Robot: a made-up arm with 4 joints.
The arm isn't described. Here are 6 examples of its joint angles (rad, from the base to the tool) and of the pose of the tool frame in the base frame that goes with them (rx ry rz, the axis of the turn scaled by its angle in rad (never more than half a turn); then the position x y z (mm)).
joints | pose
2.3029 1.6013 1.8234 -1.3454 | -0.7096 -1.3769 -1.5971 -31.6 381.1 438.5
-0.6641 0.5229 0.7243 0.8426 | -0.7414 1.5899 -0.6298 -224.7 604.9 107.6
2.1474 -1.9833 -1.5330 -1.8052 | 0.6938 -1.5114 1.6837 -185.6 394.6 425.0
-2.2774 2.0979 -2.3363 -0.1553 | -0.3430 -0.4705 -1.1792 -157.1 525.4 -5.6
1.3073 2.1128 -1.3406 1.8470 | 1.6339 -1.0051 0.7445 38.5 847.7 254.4
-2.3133 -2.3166 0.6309 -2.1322 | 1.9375 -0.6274 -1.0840 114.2 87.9 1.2
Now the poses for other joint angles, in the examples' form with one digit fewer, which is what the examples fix.
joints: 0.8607 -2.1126 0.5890 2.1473
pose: -2.008 0.192 -0.208 23 -163 263
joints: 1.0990 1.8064 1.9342 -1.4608
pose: -1.285 -0.334 -0.767 352 341 239
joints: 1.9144 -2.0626 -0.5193 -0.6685
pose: -0.976 -1.080 1.945 -25 237 209
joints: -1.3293 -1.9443 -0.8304 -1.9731
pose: 1.708 0.355 -0.667 227 334 -183
